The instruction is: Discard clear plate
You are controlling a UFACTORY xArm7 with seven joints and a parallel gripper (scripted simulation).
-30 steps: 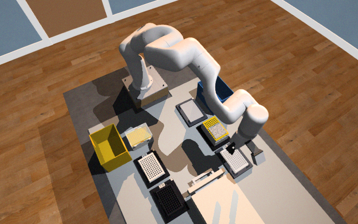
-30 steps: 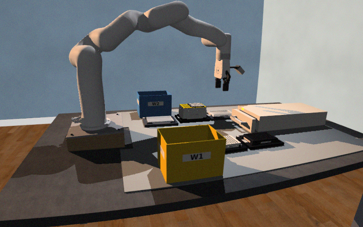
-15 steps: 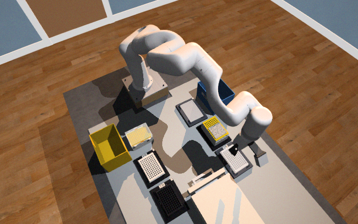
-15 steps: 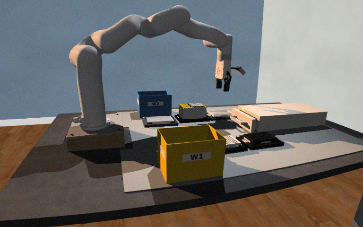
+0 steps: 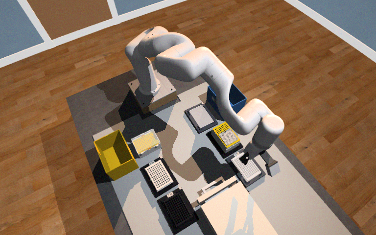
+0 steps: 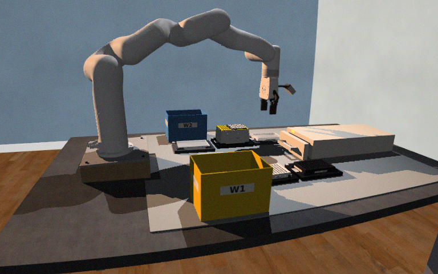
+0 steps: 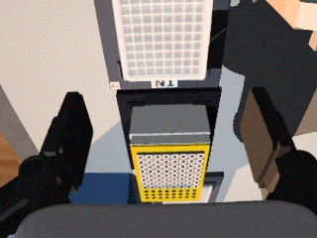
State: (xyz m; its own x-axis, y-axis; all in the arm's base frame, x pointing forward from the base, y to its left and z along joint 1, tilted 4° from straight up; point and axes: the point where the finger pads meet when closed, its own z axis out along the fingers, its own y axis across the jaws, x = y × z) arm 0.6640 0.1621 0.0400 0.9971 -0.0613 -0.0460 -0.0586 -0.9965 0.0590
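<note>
My hand is 120 mm above the clear plate. From my hand the other things lie so: blue bin W2: 350 mm behind, 150 mm to the left, 110 mm below; yellow tip rack: 180 mm behind, 90 mm below; drawer: 200 mm to the right, 120 mm below, 120 mm ahead.
</note>
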